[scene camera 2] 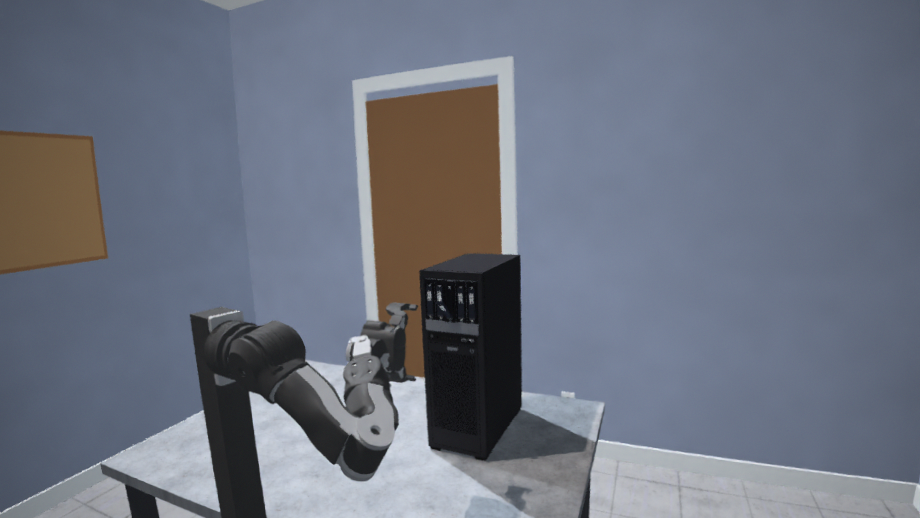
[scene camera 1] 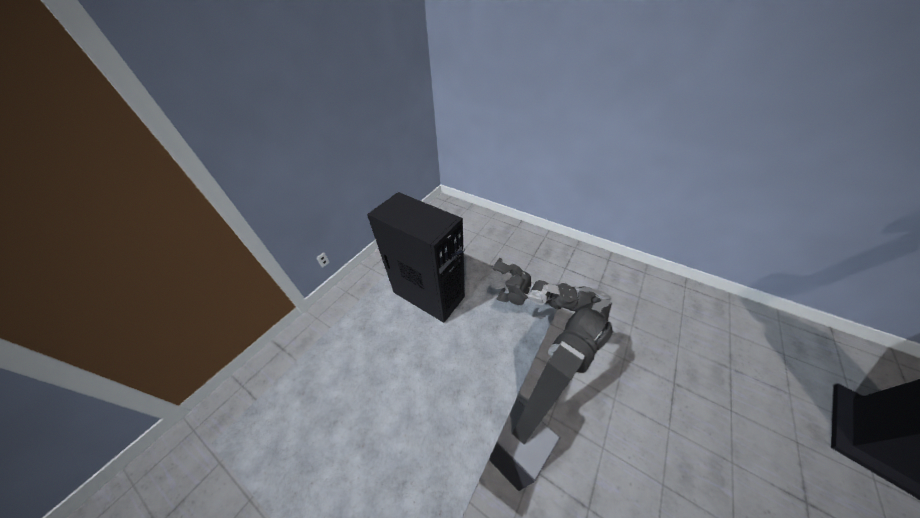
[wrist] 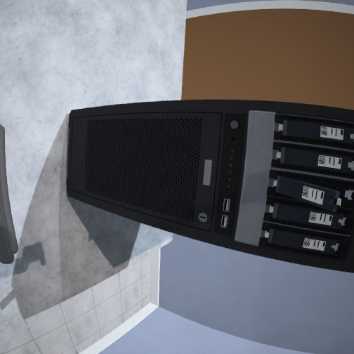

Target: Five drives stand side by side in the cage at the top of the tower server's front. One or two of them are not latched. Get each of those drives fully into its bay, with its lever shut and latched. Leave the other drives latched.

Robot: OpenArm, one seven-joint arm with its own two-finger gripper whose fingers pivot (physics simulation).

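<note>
The black tower server (scene camera 1: 415, 257) (scene camera 2: 502, 347) (wrist: 145, 165) stands upright on the table. In the wrist view its five drives lie in a row at the right. The middle drive's lever (wrist: 306, 192) (scene camera 2: 443, 311) is swung out at an angle from its bay. The other drives, such as the outer drives (wrist: 305, 129) (wrist: 295, 241), have levers that look flat and shut. How deep the middle drive sits is hard to tell. My gripper (scene camera 1: 496, 280) (scene camera 2: 413, 342) is open and empty in front of the server, fingers one above the other, apart from it. One finger shows at the wrist view's left edge.
The pale table (scene camera 1: 386, 386) (scene camera 2: 296, 479) (wrist: 100, 40) carries the server. The arm's post (scene camera 1: 547, 392) (scene camera 2: 225, 411) stands in front of the server, at its near side. A grey strip (wrist: 255, 177) crosses the server front below the drives. Walls and a brown door (scene camera 2: 434, 193) are behind.
</note>
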